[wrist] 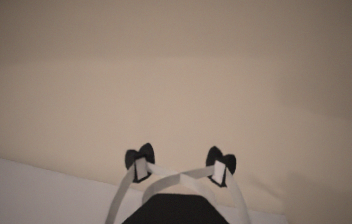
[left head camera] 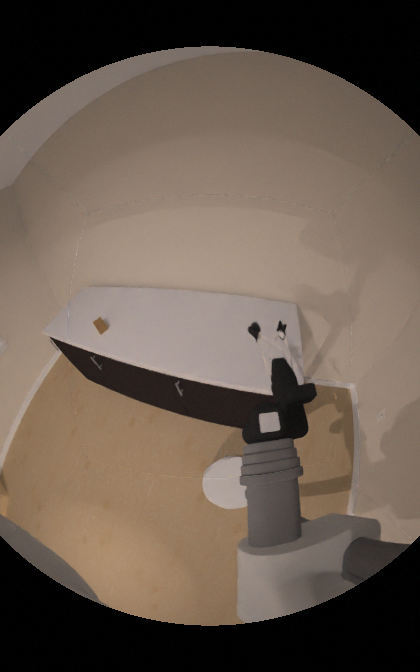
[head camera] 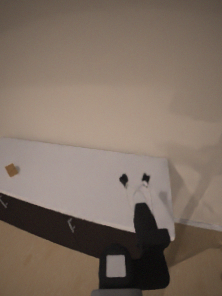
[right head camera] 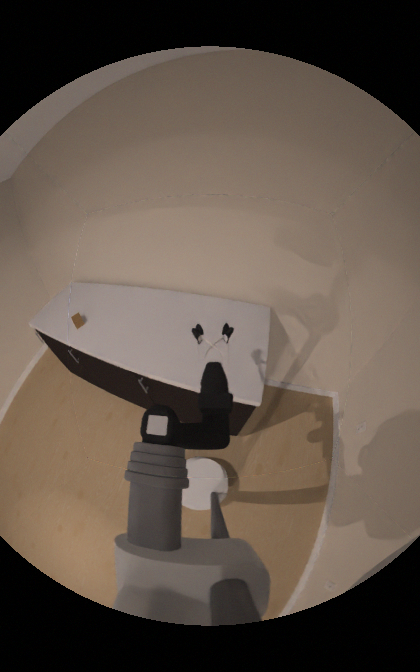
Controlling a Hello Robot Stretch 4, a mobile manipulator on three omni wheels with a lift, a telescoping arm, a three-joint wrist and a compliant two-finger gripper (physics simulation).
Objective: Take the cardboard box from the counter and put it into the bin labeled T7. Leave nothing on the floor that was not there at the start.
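Places are measured from the robot's base along level axes (x ahead, y left, z up), in centimetres.
Pixels of known places: gripper, fingertip midpoint: (wrist: 180, 157) (head camera: 133, 174).
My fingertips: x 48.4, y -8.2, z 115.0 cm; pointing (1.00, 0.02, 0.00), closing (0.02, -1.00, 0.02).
Note:
Ahead of a thing's pixels: the offset from my fingertips to its top centre. "spot": to the spot under its first point. Level surfaces: height alone.
The cardboard box @[dx +31.0, dy +84.1, dz -21.7 cm] (head camera: 12, 170) (left head camera: 101, 325) (right head camera: 77, 320) is small and brown and lies near the left end of the white counter @[dz -26.7 cm] (head camera: 75, 175) (left head camera: 175, 330) (right head camera: 140, 325). The counter's top also shows at the bottom left of the wrist view (wrist: 40, 195). My gripper (head camera: 135, 178) (left head camera: 268, 330) (right head camera: 213, 332) (wrist: 180, 157) is open, with its two black fingertips apart and nothing between them. It is over the right end of the counter, far to the right of the box. The box does not show in the wrist view. The bin labeled T7 does not show in these views.
The counter's dark front @[spot: dx +10.0, dy +58.9, dz -55.1 cm] (head camera: 45, 220) (left head camera: 150, 387) (right head camera: 110, 382) has metal handles. A beige wall (head camera: 100, 110) (left head camera: 200, 250) (right head camera: 190, 240) (wrist: 175, 100) rises behind the counter. A side wall stands to the right. My round white base (left head camera: 225, 482) (right head camera: 204, 484) is on the floor in front of the counter.

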